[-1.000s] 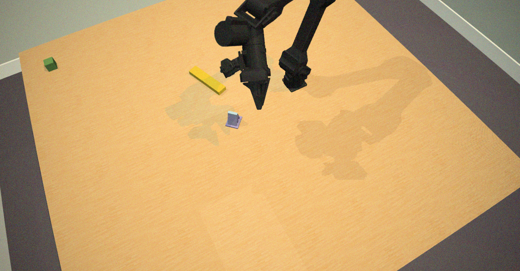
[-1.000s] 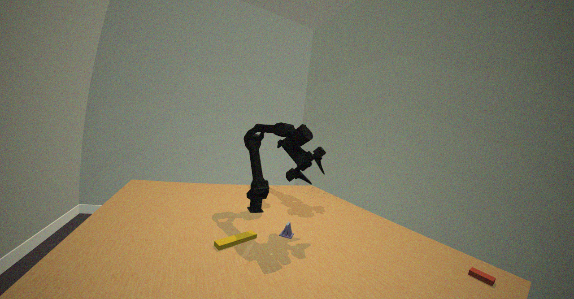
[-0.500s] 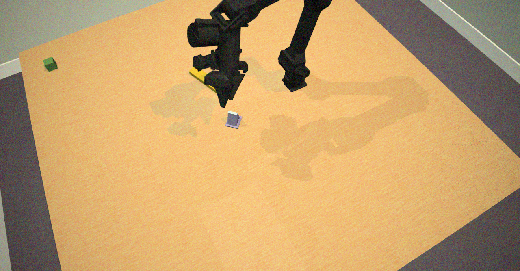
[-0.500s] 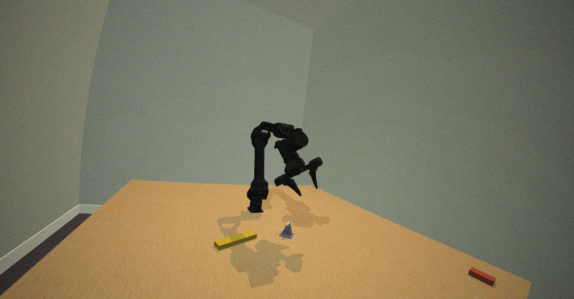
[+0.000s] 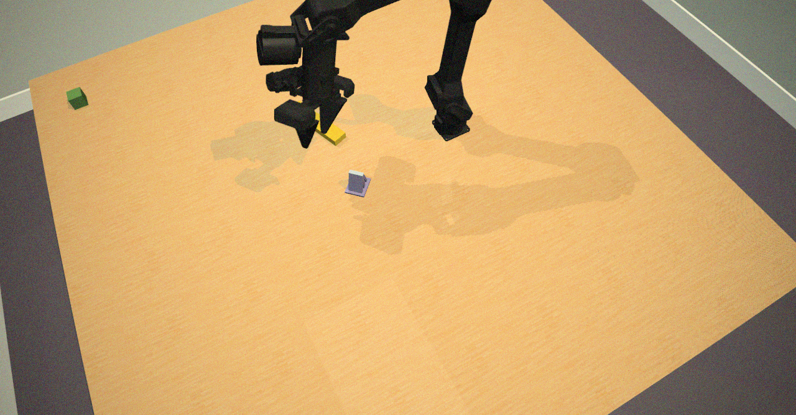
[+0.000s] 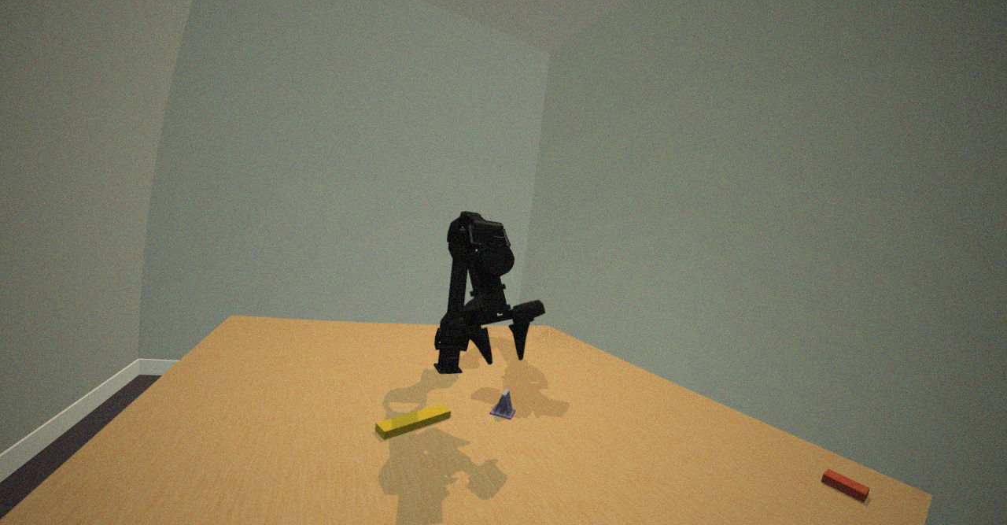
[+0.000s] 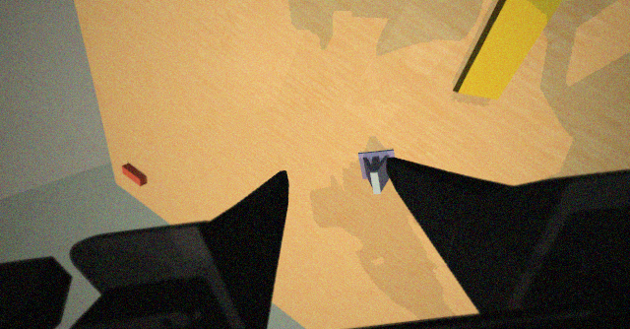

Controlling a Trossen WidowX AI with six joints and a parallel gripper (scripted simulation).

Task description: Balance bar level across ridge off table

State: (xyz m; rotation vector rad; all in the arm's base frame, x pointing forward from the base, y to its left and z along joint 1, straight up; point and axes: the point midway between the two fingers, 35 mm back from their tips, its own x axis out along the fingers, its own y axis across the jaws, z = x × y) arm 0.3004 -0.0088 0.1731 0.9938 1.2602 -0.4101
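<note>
My gripper tip is now 150 mm to the left of the yellow bar, 130 mm above it and 50 mm past it. The rest, counted from my gripper tip: red block: 500 mm to the left, 430 mm ahead, 130 mm below; then green cube: 500 mm to the right, 430 mm ahead, 120 mm below.
</note>
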